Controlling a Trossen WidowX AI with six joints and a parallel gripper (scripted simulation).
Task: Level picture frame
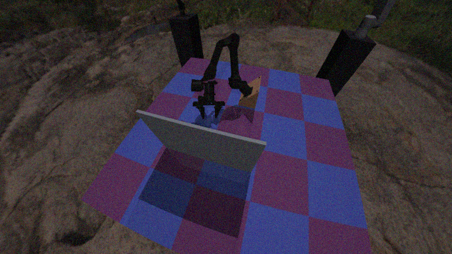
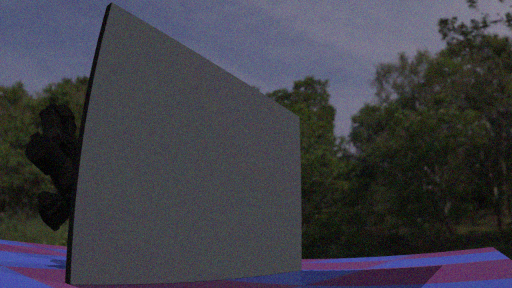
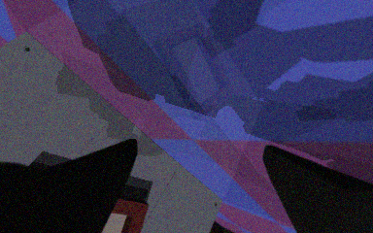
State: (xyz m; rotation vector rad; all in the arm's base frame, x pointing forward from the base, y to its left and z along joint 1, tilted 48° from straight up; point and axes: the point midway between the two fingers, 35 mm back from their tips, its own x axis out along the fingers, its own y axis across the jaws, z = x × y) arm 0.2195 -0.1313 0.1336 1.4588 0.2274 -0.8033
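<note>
Right now my gripper tip is 200 mm short of the picture frame, 40 mm to the right of it and 130 mm below it. From my gripper tip the other things lie so: grey wall panel: 210 mm ahead, 60 mm to the left, 110 mm above.
</note>
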